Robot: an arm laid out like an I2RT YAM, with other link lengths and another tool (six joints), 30 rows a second.
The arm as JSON. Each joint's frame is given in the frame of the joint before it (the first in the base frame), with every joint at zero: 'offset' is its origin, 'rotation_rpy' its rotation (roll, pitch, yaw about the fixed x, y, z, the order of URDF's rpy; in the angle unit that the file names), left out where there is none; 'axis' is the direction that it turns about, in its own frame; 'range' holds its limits. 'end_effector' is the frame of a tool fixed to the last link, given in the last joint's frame.
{
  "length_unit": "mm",
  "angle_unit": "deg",
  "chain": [
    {
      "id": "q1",
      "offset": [
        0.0,
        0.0,
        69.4
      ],
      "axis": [
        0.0,
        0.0,
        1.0
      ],
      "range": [
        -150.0,
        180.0
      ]
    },
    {
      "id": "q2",
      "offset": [
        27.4,
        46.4,
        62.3
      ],
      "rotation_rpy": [
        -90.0,
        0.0,
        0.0
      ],
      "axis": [
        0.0,
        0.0,
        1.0
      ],
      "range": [
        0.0,
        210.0
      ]
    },
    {
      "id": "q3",
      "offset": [
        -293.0,
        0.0,
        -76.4
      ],
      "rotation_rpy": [
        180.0,
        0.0,
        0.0
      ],
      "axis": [
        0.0,
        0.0,
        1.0
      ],
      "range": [
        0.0,
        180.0
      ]
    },
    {
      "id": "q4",
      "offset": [
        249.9,
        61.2,
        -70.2
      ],
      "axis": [
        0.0,
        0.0,
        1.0
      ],
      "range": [
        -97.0,
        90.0
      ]
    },
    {
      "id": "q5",
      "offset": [
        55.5,
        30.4,
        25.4
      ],
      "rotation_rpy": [
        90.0,
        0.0,
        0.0
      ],
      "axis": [
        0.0,
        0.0,
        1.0
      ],
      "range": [
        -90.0,
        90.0
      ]
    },
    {
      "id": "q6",
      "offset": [
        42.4,
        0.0,
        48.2
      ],
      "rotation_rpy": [
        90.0,
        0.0,
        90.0
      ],
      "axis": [
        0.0,
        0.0,
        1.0
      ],
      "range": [
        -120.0,
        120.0
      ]
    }
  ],
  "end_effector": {
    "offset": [
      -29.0,
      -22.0,
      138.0
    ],
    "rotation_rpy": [
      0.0,
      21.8,
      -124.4
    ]
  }
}
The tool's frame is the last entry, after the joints.
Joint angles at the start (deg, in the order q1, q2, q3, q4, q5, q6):
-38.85, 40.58, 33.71, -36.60, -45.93, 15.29
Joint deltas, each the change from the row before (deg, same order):
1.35, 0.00, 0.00, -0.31, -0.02, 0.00
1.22, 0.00, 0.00, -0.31, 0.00, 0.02
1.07, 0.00, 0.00, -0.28, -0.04, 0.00
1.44, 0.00, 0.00, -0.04, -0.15, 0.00
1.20, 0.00, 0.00, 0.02, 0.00, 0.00
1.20, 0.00, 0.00, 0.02, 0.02, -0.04
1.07, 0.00, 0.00, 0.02, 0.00, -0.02
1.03, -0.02, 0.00, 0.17, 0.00, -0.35
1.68, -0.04, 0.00, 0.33, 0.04, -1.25
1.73, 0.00, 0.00, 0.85, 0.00, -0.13
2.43, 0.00, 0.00, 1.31, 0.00, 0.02
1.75, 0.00, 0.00, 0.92, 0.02, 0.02
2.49, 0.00, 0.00, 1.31, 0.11, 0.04
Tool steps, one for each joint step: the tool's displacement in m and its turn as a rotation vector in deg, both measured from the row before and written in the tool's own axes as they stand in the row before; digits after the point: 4 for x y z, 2 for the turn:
-0.0020, -0.0059, 0.0005, 1.30, -0.51, 0.06
-0.0019, -0.0053, 0.0005, 1.15, -0.49, 0.09
-0.0017, -0.0048, 0.0004, 1.05, -0.43, 0.08
-0.0013, -0.0064, 0.0008, 1.51, -0.33, -0.12
-0.0011, -0.0049, 0.0007, 1.15, -0.28, -0.18
-0.0011, -0.0049, 0.0007, 1.15, -0.28, -0.22
-0.0010, -0.0044, 0.0007, 1.04, -0.25, -0.18
-0.0006, -0.0044, 0.0007, 1.13, -0.12, -0.61
-0.0009, -0.0074, 0.0011, 2.07, -0.15, -1.68
0.0007, -0.0066, 0.0018, 1.76, 0.20, -0.98
0.0015, -0.0091, 0.0027, 2.41, 0.39, -1.25
0.0011, -0.0065, 0.0020, 1.72, 0.28, -0.86
0.0016, -0.0092, 0.0028, 2.39, 0.41, -1.22

